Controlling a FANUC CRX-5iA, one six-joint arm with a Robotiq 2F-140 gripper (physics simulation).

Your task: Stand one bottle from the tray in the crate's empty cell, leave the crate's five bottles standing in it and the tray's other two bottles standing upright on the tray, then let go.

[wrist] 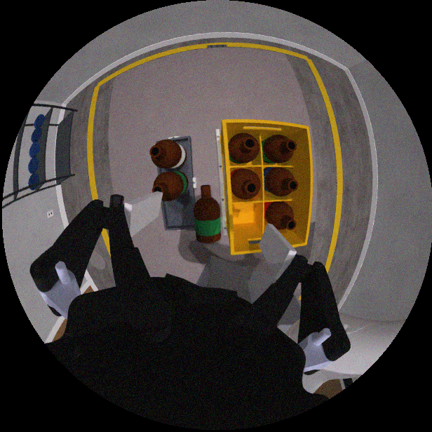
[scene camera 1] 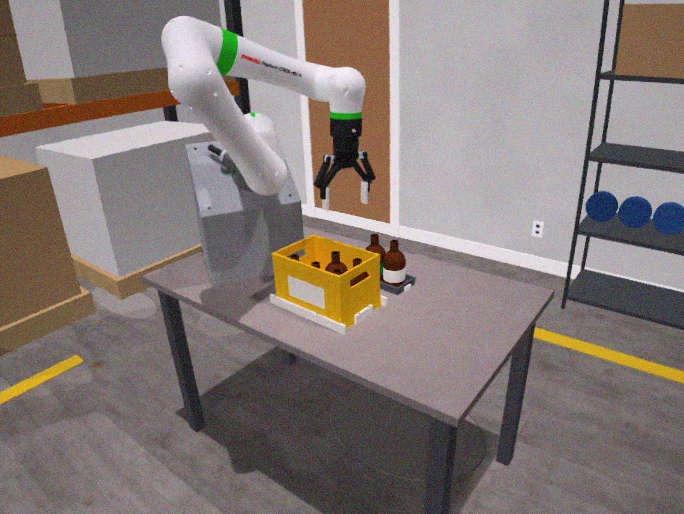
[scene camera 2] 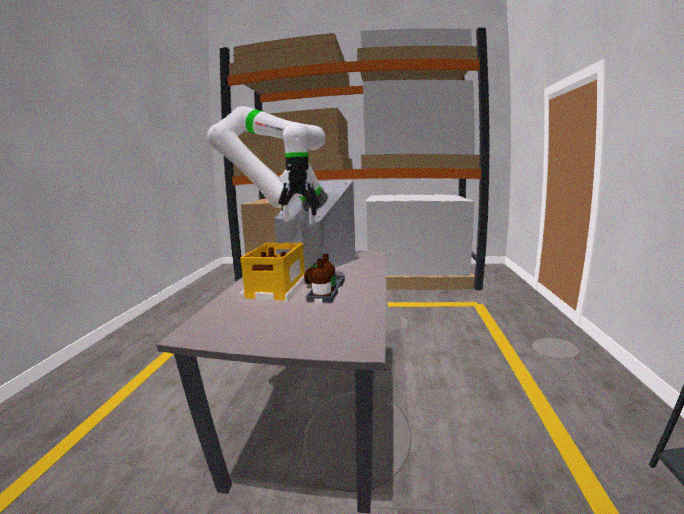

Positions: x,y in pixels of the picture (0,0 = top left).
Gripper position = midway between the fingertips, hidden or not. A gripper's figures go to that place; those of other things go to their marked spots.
Labels:
The gripper (wrist: 211,219): 18 cm from the lens. A white-label bottle (wrist: 166,153) is 35 cm from the lens.

